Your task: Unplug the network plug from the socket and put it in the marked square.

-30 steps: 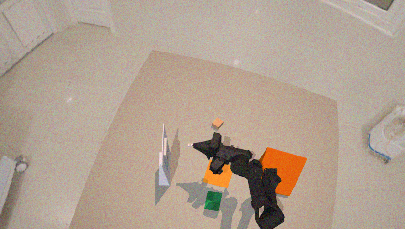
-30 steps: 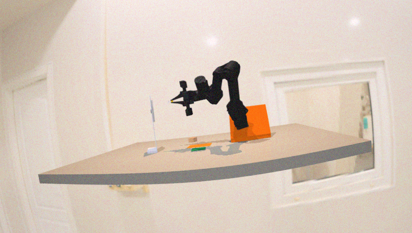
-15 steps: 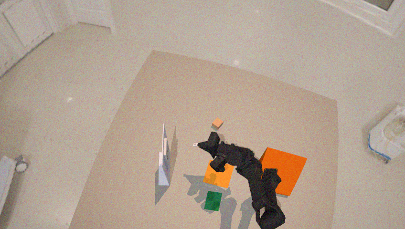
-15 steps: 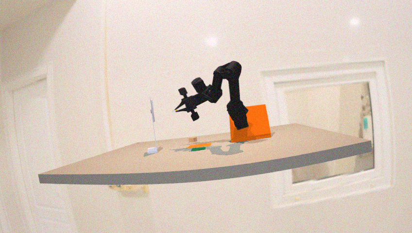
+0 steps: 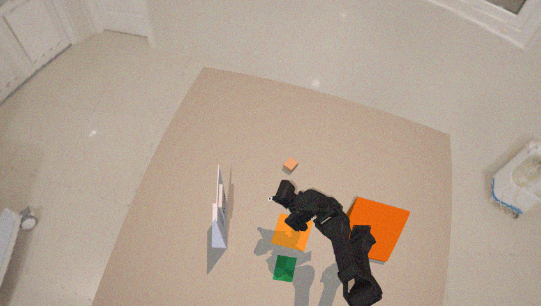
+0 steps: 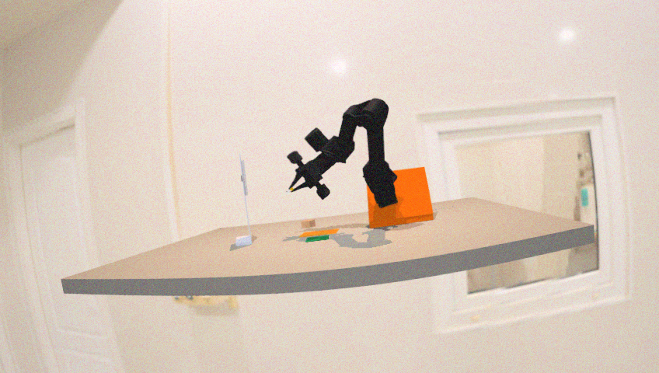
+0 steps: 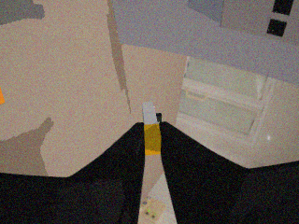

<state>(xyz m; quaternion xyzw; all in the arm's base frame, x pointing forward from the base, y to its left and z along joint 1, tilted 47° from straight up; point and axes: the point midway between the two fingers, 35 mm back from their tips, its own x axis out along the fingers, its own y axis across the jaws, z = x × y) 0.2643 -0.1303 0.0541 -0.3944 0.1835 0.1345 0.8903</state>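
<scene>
My gripper tip is now 150 mm above the marked orange square, 80 mm past it and 50 mm to the right of it. From my gripper tip the other things lie so: thin pale tab 10 mm ahead; then upright white panel 160 mm ahead, 70 mm to the left, 20 mm below; then yellow plug right at my gripper tip.
</scene>
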